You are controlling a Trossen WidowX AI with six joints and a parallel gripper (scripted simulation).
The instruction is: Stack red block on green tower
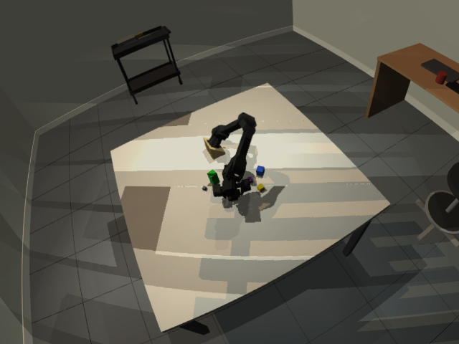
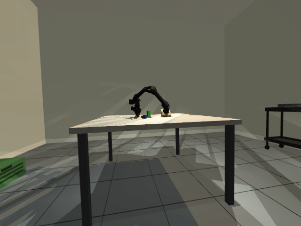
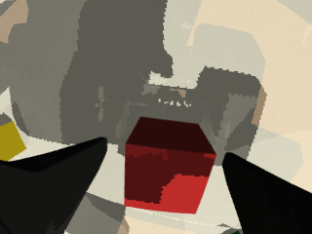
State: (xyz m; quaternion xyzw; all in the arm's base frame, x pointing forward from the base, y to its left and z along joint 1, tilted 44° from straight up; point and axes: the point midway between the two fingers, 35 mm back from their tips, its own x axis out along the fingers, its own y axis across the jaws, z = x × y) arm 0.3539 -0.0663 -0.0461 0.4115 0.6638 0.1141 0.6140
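Now: the small grey cube 14 cm behind my gripper tip and 10 cm to the right of it. Round my gripper tip: red block: 1 cm above; yellow block: 4 cm ahead, 14 cm to the left, 1 cm above; small purple block: 4 cm behind, 13 cm to the left.
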